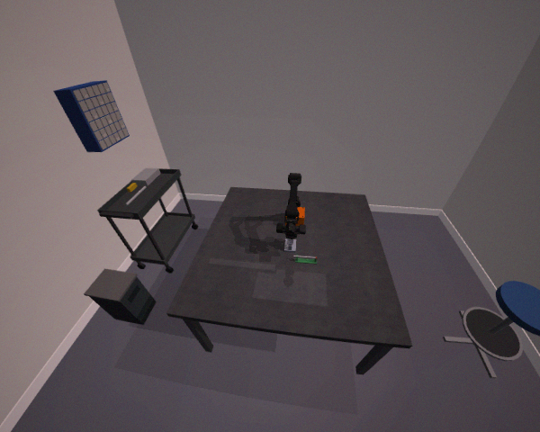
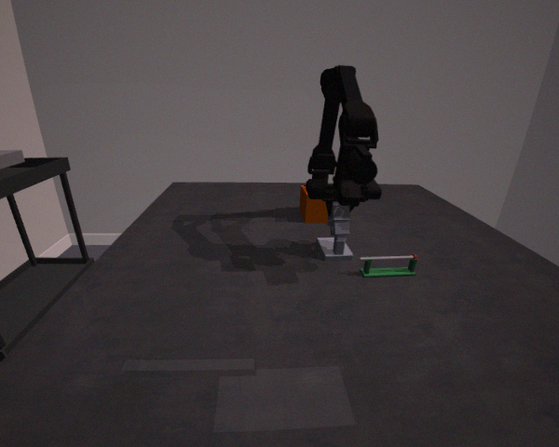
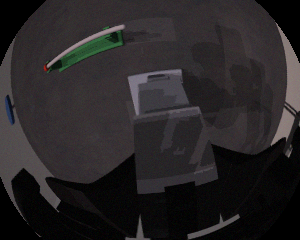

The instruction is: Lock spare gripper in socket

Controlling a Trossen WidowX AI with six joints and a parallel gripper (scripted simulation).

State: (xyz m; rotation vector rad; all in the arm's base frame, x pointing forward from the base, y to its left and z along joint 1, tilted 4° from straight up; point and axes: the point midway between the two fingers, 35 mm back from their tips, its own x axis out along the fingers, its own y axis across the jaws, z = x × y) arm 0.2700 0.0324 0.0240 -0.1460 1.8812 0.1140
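Right now the spare gripper is 10 mm above my gripper tip. Also, from my gripper tip: grey mount 10 mm ahead, 60 mm below; green cradle 110 mm ahead, 130 mm to the left, 90 mm below.
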